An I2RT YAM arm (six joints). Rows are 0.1 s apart.
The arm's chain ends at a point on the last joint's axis. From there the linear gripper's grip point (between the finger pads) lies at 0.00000 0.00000 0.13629 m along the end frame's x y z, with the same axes.
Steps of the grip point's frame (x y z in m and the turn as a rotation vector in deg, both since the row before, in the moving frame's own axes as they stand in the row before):
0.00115 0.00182 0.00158 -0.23 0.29 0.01
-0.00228 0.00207 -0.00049 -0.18 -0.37 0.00
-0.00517 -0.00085 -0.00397 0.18 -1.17 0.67
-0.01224 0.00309 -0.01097 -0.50 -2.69 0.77
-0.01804 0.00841 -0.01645 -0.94 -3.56 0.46
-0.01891 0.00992 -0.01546 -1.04 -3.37 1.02
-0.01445 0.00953 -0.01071 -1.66 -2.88 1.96
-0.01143 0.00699 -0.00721 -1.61 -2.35 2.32
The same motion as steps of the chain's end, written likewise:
0.00046 0.00127 0.00158 -0.23 0.29 0.01
-0.00140 0.00164 -0.00049 -0.18 -0.37 0.00
-0.00239 -0.00041 -0.00394 0.18 -1.17 0.67
-0.00584 0.00194 -0.01081 -0.50 -2.69 0.77
-0.00957 0.00621 -0.01617 -0.94 -3.56 0.46
-0.01088 0.00752 -0.01520 -1.04 -3.37 1.02
-0.00754 0.00570 -0.01048 -1.66 -2.88 1.96
-0.00577 0.00328 -0.00704 -1.61 -2.35 2.32

